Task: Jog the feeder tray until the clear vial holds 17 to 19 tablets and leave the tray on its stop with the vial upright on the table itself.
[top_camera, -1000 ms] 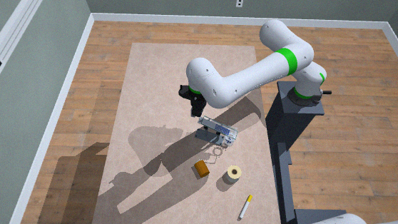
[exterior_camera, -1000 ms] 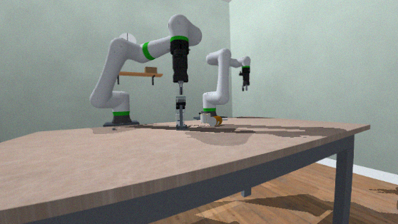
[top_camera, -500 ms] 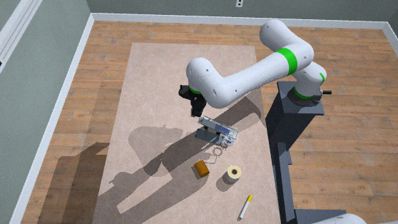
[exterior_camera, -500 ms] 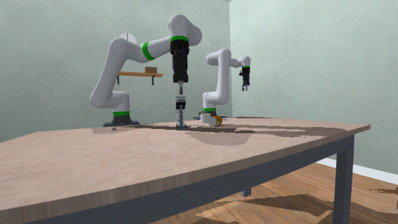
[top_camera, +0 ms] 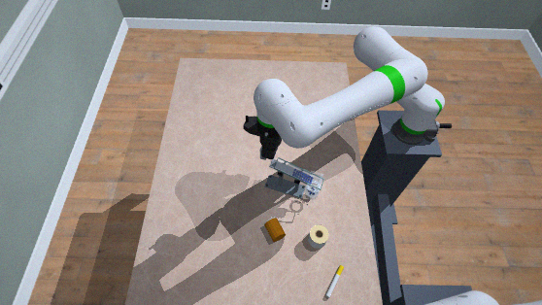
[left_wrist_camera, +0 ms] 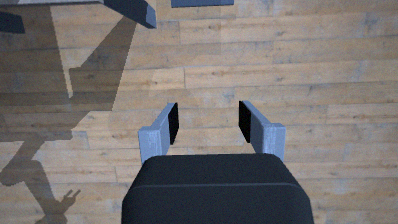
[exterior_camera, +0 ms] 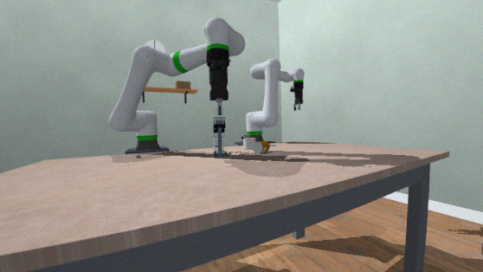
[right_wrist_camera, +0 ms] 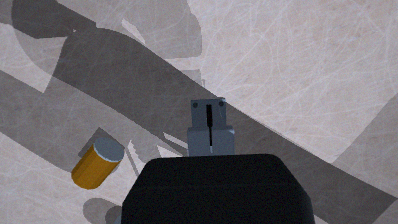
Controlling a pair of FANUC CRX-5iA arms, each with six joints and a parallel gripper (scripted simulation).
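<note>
Right now my right hand is 10 cm past the feeder tray, 5 cm above it and 3 cm to the right of it. Also, from my right hand: pale roll 24 cm to the left, 23 cm behind, 16 cm below; orange bottle 22 cm to the left, 17 cm below, 6 cm behind; clear vial 21 cm behind, 15 cm below, 5 cm to the left.
</note>
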